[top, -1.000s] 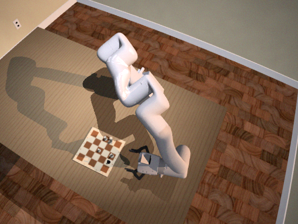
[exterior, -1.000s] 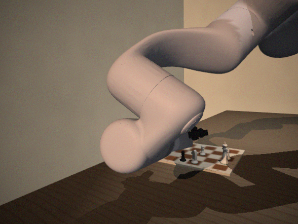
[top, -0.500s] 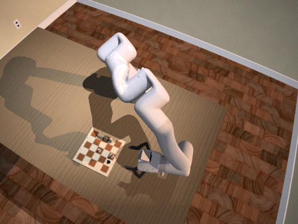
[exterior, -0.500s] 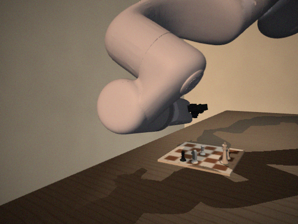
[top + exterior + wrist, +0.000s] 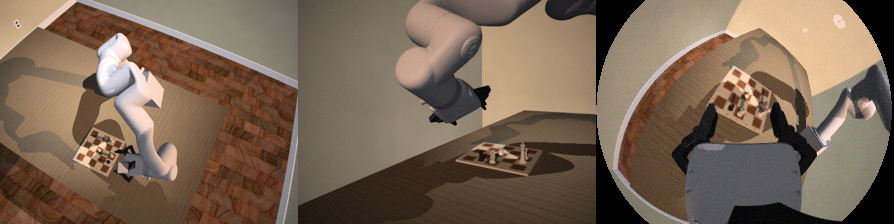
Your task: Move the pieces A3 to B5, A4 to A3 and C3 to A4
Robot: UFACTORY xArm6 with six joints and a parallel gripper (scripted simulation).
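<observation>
My gripper is now 160 mm to the left of the white rook, 150 mm above it and 100 mm past it. Round my hand: white bishop 150 mm below, 80 mm to the right, 40 mm behind; then white king 130 mm below, 120 mm to the right, 110 mm behind; then black pawn 150 mm below, 70 mm to the right.
</observation>
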